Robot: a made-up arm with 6 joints.
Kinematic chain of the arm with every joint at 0, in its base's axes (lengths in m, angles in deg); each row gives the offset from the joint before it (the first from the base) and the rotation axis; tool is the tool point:
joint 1: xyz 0 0 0.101 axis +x
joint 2: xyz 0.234 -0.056 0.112 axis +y
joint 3: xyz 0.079 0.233 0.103 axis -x
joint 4: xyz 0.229 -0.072 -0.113 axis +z
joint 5: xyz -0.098 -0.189 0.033 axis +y
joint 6: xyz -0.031 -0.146 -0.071 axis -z
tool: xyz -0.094 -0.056 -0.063
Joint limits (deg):
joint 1: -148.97..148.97
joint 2: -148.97..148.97
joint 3: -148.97..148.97
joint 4: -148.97..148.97
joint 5: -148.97..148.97
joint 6: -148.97..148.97
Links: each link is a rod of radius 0.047 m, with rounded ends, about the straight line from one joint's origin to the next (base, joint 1, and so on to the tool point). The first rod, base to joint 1, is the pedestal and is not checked.
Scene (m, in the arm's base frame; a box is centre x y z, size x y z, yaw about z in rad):
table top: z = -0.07
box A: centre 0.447 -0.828 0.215 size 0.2 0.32 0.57 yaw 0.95
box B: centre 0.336 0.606 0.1 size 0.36 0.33 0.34 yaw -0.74
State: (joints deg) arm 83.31 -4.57 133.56 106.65 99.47 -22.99
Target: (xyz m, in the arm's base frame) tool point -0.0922 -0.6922 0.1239
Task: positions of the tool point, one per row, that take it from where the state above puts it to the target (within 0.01 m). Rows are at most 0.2 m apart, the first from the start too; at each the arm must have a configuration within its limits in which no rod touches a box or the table.
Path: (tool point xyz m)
1: 0.9235 -0.4632 0.5363
2: 0.8151 -0.5721 0.6237
3: 0.6758 -0.6435 0.7068
4: 0.5177 -0.6739 0.7781
5: 0.3537 -0.6647 0.8316
6: 0.1956 -0.6212 0.8641
7: 0.0526 -0.5516 0.8749
8: -0.0080 -0.6341 0.7534
9: -0.0558 -0.6942 0.6056
10: -0.0861 -0.7247 0.4429
11: -0.0977 -0.7232 0.2790
12: -0.0922 -0.6921 0.1239

